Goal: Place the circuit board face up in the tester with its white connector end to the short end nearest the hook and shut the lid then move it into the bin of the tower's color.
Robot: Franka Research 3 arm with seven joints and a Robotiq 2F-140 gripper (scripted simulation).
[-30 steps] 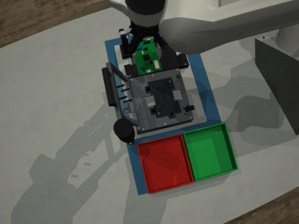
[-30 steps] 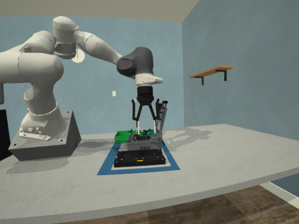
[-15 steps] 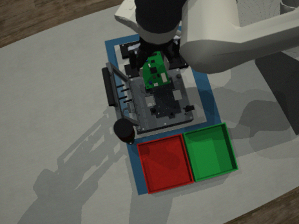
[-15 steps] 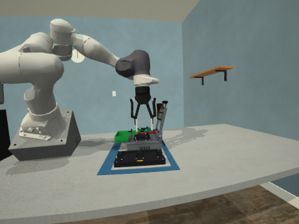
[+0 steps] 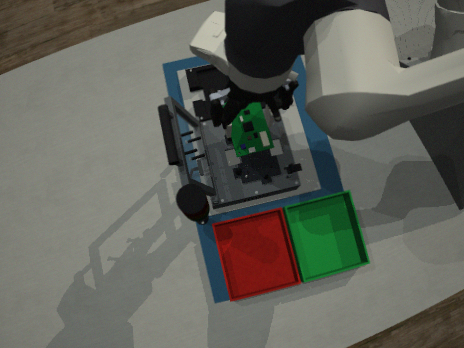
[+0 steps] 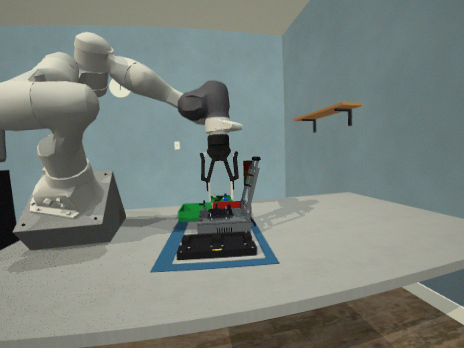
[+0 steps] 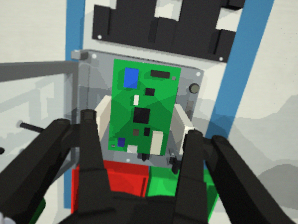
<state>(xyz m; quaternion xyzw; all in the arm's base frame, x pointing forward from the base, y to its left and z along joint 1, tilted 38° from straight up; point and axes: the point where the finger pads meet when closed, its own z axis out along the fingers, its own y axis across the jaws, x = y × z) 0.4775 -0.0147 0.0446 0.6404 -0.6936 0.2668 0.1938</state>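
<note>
Right now the tester plate is 4 cm to the left of my hand and 8 cm below it. Round my hand: latch hook 6 cm behind, 10 cm to the left, 6 cm below; clear lid 12 cm ahead, 2 cm to the left, 3 cm above; green circuit board 2 cm below.
</note>
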